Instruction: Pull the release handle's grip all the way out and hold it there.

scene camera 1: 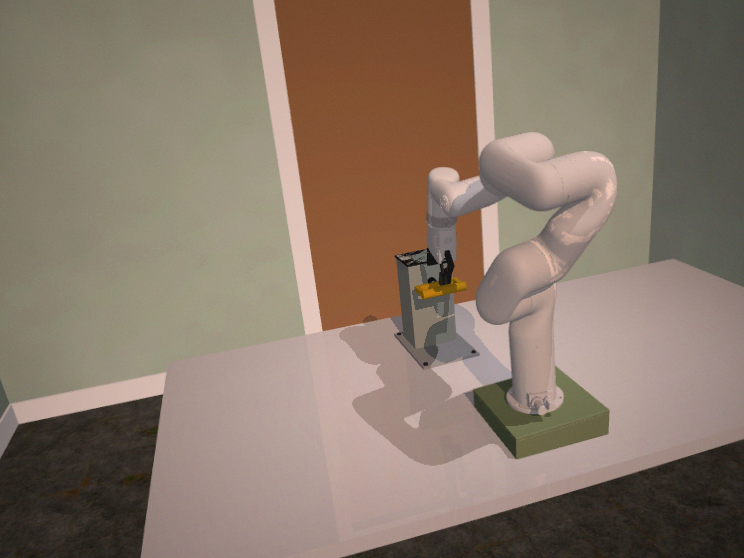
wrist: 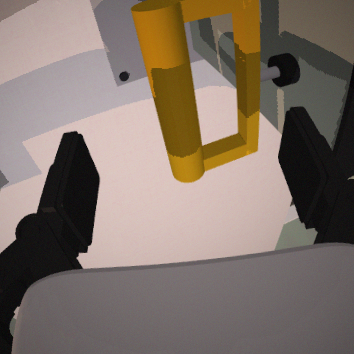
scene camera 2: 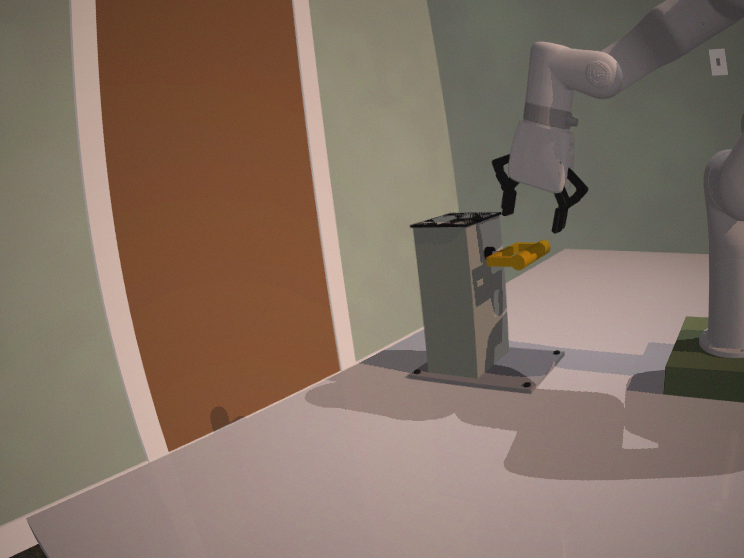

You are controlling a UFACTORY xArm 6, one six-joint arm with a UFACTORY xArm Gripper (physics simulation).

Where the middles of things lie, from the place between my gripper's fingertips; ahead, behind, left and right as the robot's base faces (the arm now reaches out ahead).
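I see the bolted base plate (scene camera 2: pixel 521 370) 26 cm below my hand. Measured from that same hand, the plate is 11 cm ahead of it and 1 cm to the left of it.
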